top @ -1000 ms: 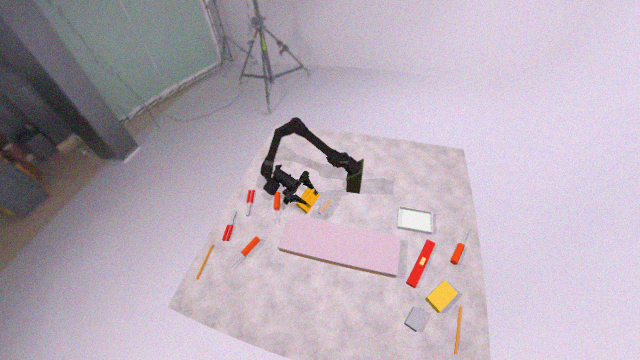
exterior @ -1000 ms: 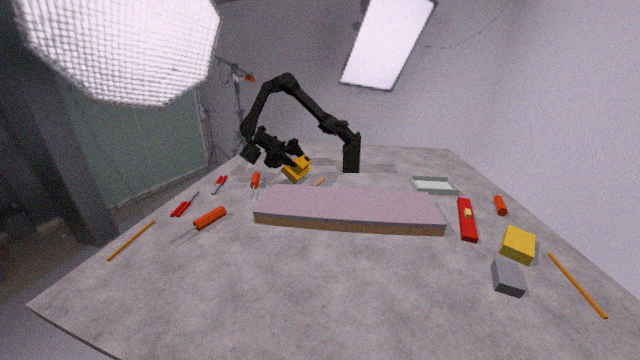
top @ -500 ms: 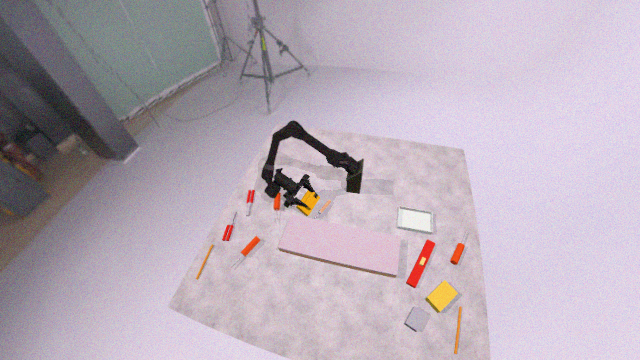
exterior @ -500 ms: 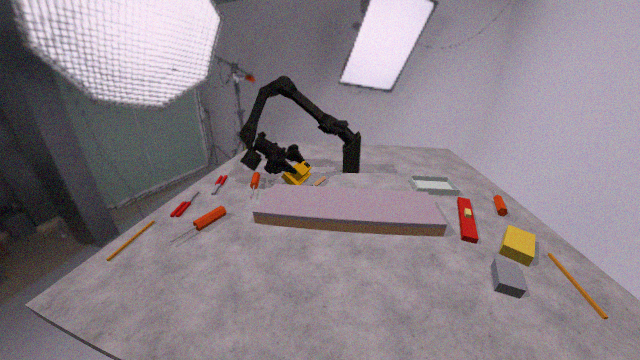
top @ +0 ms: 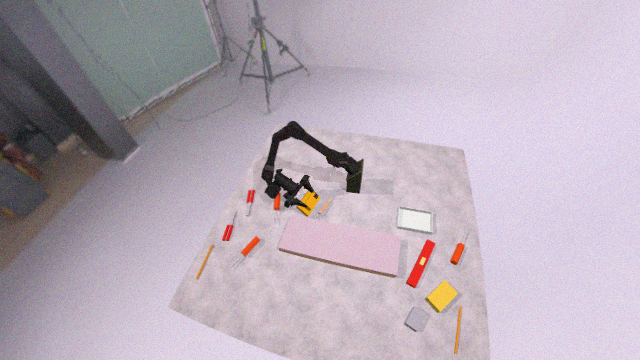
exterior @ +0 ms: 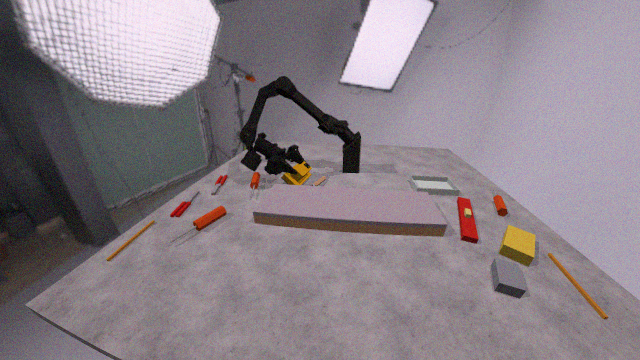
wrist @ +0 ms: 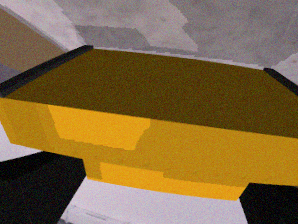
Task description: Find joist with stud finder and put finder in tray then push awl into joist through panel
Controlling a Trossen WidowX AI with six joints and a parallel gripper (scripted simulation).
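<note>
The stud finder lies 20 mm behind my gripper tip and 10 mm below it. The rest, counted from my gripper tip: awl: 10 mm ahead, 50 mm to the left, 60 mm below; then white tray: 80 mm behind, 500 mm to the left, 50 mm below; then red level: 120 mm ahead, 560 mm to the left, 50 mm below.
</note>
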